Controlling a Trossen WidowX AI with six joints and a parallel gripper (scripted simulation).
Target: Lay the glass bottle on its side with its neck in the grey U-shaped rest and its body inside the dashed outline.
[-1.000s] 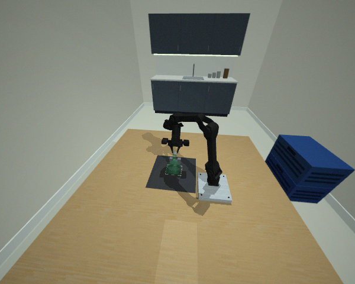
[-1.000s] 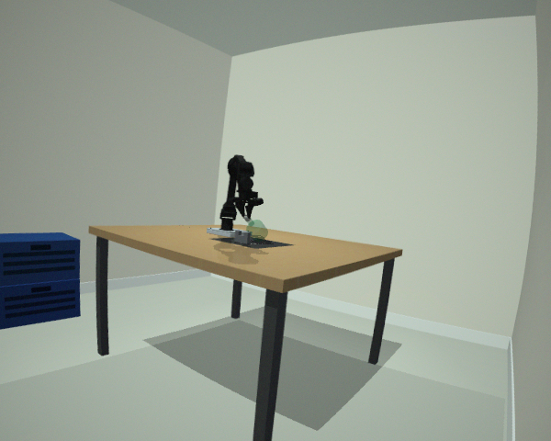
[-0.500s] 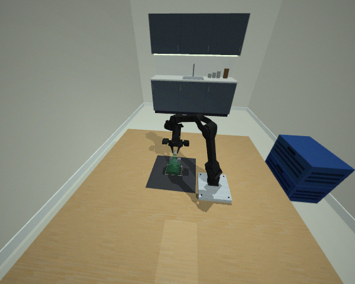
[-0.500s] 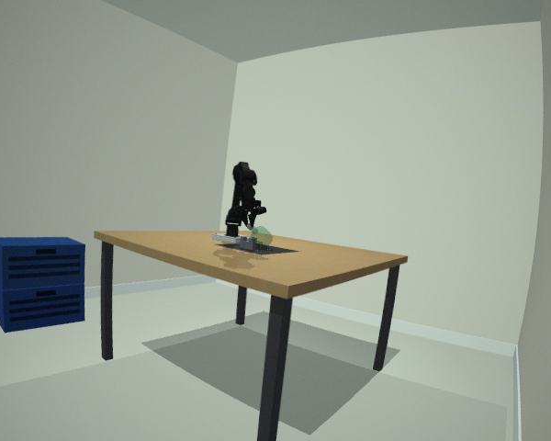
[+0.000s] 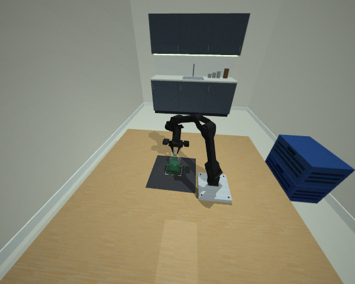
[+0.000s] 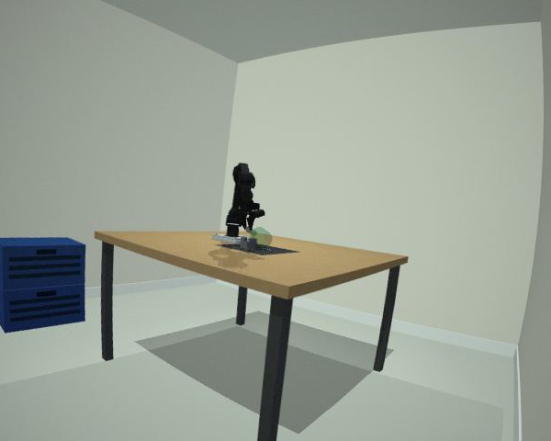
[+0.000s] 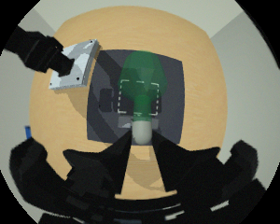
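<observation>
My gripper tip is 50 mm to the right of the green glass bottle and 20 mm above it. The rest, counted from my gripper tip: dark mat (100 mm below, 90 mm to the left).
</observation>
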